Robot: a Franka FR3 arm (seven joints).
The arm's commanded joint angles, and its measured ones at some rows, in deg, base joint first. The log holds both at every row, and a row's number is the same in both.
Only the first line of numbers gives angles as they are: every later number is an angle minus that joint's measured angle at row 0.
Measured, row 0: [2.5, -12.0, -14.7, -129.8, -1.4, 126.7, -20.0]
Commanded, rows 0 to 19: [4.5, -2.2, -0.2, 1.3, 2.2, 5.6, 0.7]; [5.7, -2.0, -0.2, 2.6, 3.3, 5.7, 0.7]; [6.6, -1.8, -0.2, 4.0, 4.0, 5.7, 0.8]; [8.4, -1.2, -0.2, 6.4, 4.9, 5.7, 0.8]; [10.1, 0.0, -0.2, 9.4, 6.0, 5.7, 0.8]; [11.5, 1.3, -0.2, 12.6, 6.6, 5.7, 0.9]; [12.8, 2.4, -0.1, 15.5, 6.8, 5.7, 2.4]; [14.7, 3.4, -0.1, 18.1, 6.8, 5.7, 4.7]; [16.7, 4.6, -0.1, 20.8, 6.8, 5.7, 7.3]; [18.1, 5.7, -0.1, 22.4, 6.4, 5.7, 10.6]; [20.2, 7.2, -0.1, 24.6, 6.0, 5.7, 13.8]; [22.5, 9.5, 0.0, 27.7, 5.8, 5.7, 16.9]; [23.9, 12.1, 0.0, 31.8, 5.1, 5.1, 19.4]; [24.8, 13.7, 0.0, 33.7, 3.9, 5.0, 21.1]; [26.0, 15.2, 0.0, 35.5, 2.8, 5.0, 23.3]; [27.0, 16.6, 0.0, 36.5, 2.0, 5.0, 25.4]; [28.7, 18.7, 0.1, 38.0, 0.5, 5.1, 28.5]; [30.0, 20.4, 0.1, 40.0, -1.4, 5.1, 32.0]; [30.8, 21.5, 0.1, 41.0, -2.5, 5.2, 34.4]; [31.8, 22.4, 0.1, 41.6, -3.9, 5.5, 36.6]
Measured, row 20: [29.2, 18.4, 0.7, 35.7, -0.3, 5.7, 29.9]
